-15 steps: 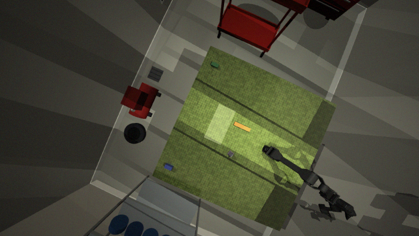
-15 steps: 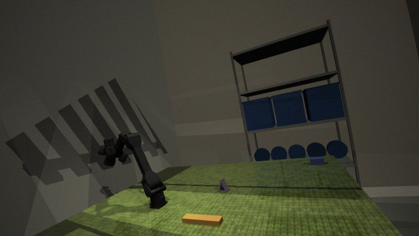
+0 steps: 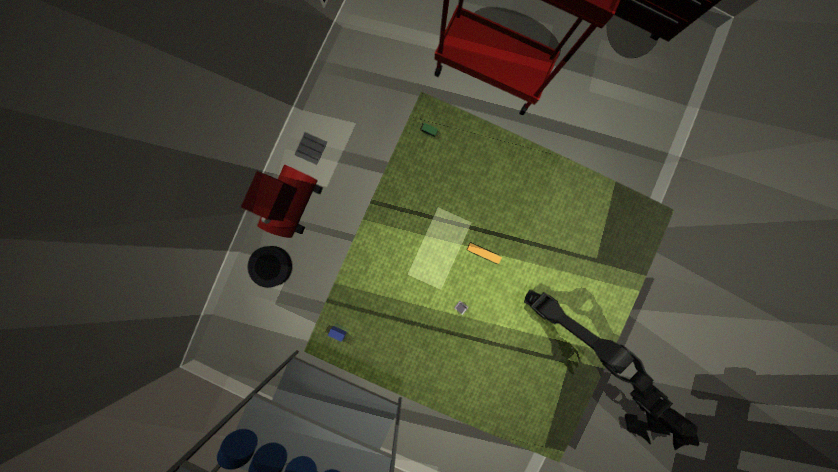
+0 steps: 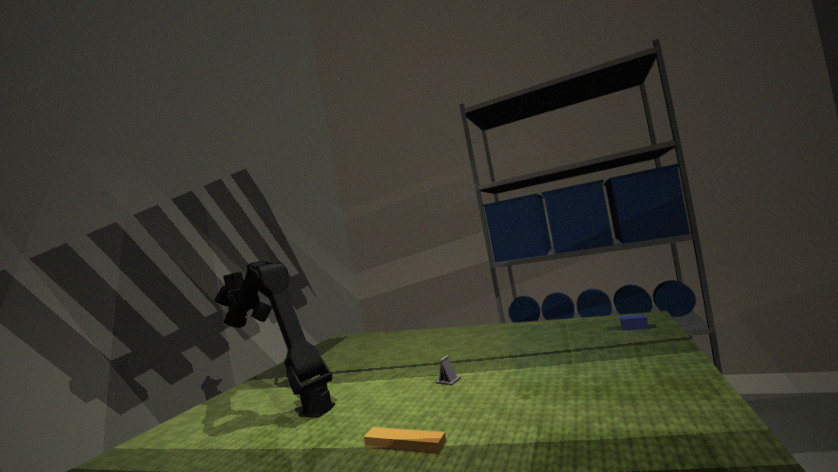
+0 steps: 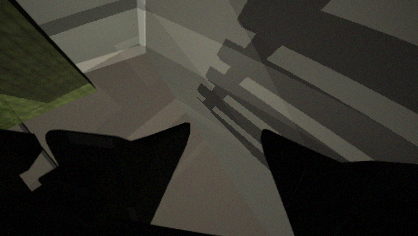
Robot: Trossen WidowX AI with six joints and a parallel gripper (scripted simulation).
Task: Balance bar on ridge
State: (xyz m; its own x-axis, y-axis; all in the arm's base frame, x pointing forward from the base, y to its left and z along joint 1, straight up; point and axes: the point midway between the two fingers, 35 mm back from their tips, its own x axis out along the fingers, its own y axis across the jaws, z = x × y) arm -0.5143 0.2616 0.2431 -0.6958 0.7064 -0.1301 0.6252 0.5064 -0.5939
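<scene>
Now: gripper tip 830 mm short of the bar, 380 mm to the left of it and 230 mm above it. Also, from my gripper tip: green block: 1280 mm ahead, 790 mm to the right, 230 mm below; small blue block: 1280 mm ahead, 210 mm to the left, 220 mm below.
</scene>
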